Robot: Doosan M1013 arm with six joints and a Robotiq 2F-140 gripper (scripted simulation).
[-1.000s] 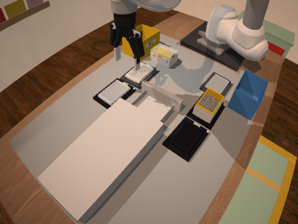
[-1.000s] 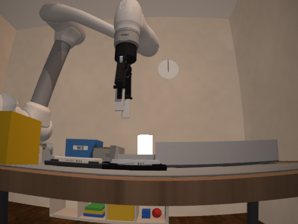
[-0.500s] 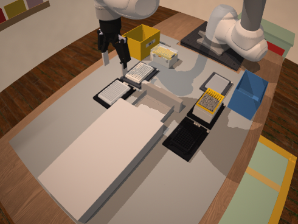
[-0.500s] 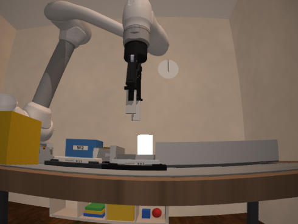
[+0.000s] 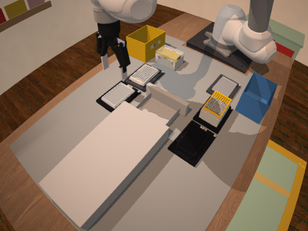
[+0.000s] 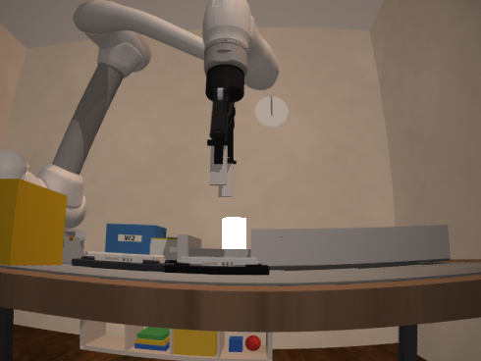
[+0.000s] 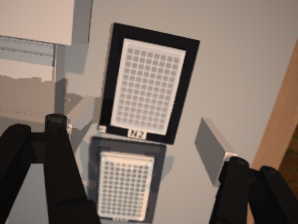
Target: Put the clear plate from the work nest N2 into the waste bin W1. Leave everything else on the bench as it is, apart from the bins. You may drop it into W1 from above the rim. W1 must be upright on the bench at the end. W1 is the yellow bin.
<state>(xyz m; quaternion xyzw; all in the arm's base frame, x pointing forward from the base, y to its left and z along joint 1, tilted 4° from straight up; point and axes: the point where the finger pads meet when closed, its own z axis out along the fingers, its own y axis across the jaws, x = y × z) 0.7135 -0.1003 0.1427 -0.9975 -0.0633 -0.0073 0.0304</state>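
Right now my hand is 150 mm above the clear plate. The rest, counted from my hand: white plate: 170 mm behind, 150 mm below, 20 mm to the right; then black nest N2: 160 mm below; then yellow bin W1: 330 mm behind, 180 mm to the right, 130 mm below.
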